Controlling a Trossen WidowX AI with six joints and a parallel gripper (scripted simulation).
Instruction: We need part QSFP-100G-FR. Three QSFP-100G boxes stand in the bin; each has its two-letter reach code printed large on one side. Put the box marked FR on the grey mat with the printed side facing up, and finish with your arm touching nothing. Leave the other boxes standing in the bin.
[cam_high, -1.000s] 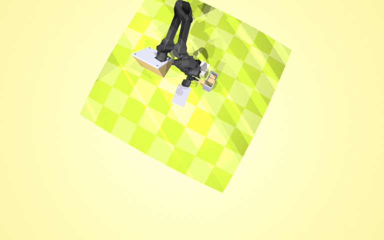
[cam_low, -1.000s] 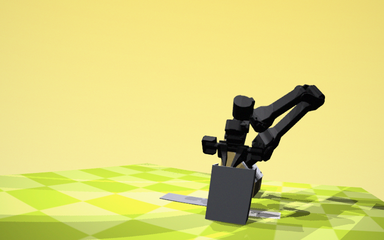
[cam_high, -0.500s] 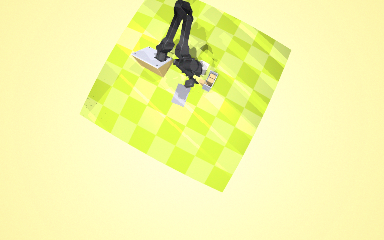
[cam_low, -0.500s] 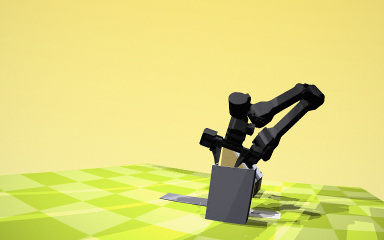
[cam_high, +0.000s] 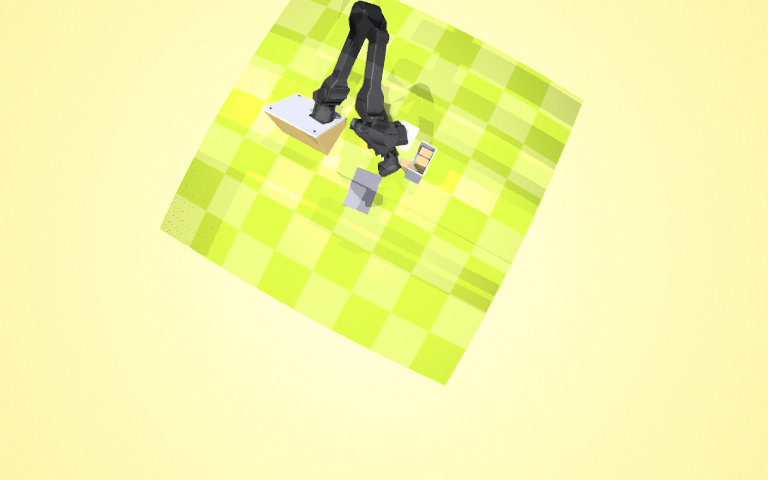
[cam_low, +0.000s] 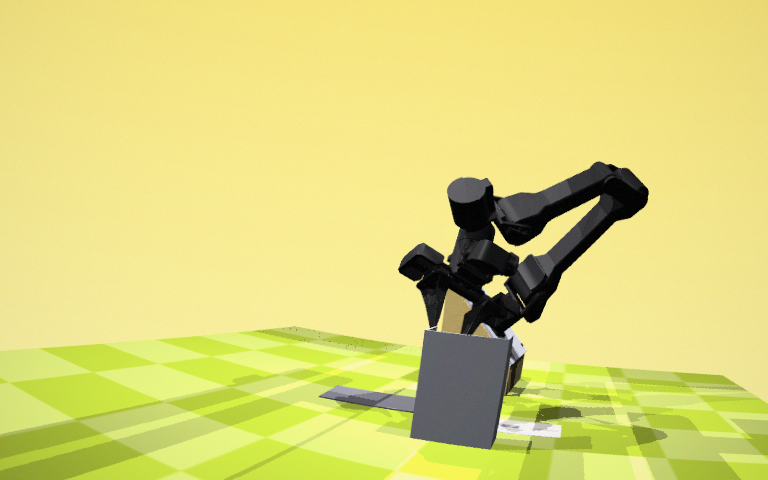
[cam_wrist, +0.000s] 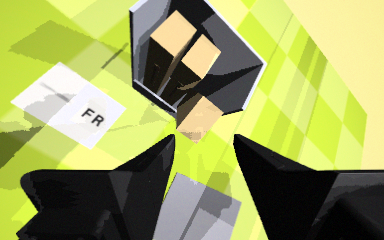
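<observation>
My gripper tip is now 13 cm to the right of the thin white slab, 13 cm above it and 5 cm past it. Also, from my gripper tip: grey mat 13 cm to the right, 13 cm below, 6 cm behind.
</observation>
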